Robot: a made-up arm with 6 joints.
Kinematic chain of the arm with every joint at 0, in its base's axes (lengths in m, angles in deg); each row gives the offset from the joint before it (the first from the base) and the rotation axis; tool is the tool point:
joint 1: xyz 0 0 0.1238 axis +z
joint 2: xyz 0 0.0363 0 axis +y
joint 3: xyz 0 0 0.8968 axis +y
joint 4: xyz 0 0 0.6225 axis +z
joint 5: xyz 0 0 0 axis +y
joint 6: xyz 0 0 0.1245 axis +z
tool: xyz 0 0 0
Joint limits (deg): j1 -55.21..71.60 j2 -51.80..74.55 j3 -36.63..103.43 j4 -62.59..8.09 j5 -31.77..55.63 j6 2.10..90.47
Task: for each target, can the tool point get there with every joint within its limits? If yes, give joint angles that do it. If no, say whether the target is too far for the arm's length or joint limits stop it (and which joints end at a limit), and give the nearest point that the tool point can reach.
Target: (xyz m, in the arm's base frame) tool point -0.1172 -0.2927 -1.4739
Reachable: no: joint limits stop it (at a limit: joint 1, joint 2, joint 3) | nearest point 0.4791 -0.6713 -0.3644 | short by 1.315 m
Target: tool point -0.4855 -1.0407 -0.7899
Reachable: no: joint limits stop it (at a limit: joint 1, joint 2, joint 3, joint 4, joint 5) | nearest point 0.4350 -0.7224 -0.3313 | short by 1.077 m
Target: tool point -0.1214 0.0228 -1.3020
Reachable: no: joint limits stop it (at a limit: joint 1, joint 2, joint 3) | nearest point 0.2123 0.7777 -0.3533 | short by 1.257 m
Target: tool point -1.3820 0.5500 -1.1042
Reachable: no: too far | nearest point -1.3334 0.5306 0.6328 | short by 1.738 m
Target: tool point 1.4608 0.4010 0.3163
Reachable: yes | joints 15.35 64.64 36.23 -33.23 32.11 23.75
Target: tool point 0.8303 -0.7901 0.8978
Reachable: yes | joints -44.42 27.25 60.50 -20.49 26.55 83.63
